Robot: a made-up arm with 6 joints.
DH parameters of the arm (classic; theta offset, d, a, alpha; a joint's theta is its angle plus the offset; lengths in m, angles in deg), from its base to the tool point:
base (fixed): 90 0.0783 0.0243 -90
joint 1: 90 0.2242 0.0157 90
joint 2: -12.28 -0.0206 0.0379 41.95
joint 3: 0 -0.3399 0.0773 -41.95
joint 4: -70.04 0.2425 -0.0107 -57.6
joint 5: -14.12 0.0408 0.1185 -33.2
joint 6: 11.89 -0.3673 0.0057 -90
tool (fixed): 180 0.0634 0 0
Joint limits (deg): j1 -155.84..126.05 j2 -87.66..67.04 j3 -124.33..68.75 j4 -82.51..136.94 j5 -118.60..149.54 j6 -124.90..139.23
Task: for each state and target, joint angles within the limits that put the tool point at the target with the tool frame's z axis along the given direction. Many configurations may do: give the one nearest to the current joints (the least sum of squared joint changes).
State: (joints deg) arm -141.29 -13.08 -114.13 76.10 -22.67 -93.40
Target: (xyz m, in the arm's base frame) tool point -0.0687 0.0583 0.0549 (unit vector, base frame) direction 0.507 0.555 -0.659
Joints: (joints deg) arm -155.84 21.06 -75.37 50.61 9.57 -58.15
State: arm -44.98 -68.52 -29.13 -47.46 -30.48 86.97
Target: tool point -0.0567 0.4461 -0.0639 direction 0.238 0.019 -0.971
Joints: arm -72.00 -68.58 -71.33 -29.45 -27.65 78.88
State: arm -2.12 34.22 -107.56 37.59 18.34 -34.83
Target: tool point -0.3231 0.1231 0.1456 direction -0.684 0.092 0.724
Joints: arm 42.18 55.38 -102.66 0.47 48.70 3.16
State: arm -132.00 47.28 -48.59 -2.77 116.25 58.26
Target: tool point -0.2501 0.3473 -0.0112 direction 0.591 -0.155 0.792
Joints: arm -155.84 33.78 -34.80 35.25 136.37 96.75
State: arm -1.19 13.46 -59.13 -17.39 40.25 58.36
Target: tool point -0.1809 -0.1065 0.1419 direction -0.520 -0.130 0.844
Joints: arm -5.99 41.09 -27.42 5.47 64.06 23.20
